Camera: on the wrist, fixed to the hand. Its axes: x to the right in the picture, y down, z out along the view.
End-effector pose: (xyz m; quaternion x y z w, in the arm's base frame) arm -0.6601 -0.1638 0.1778 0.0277 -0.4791 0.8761 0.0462
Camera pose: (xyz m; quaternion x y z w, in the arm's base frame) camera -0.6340 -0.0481 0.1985 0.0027 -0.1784 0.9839 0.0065
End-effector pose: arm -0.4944 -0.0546 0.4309 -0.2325 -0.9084 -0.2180 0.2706
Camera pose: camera -0.4920 -0.1705 0.4636 -0.1702 -0.9143 0.0867 0.3572
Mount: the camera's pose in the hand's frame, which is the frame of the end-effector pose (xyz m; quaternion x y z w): -0.0177 -0.0822 -0.0862 0.3151 0.0198 0.0434 0.9479
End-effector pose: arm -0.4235 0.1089 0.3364 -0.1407 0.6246 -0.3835 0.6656
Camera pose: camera -0.5307 0.0914 0.3885 0.1111 0.4905 -0.5342 0.6795
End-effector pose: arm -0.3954 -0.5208 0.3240 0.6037 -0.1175 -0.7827 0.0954
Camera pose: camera -0.3081 -0.4431 0.2948 -0.6127 0.3823 0.6888 0.0635
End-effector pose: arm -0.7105 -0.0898 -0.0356 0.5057 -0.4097 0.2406 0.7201
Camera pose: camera -0.6278 -0.0395 -0.1072 0.6837 -0.3202 0.3984 0.5209
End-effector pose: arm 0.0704 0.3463 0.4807 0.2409 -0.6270 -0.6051 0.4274
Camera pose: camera 0.1332 0.3007 0.3887 0.3478 -0.7870 -0.3527 0.3679
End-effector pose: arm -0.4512 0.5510 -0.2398 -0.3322 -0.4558 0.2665 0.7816
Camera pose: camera -0.3730 0.4621 -0.2180 -0.0937 -0.3182 0.4236 0.8430
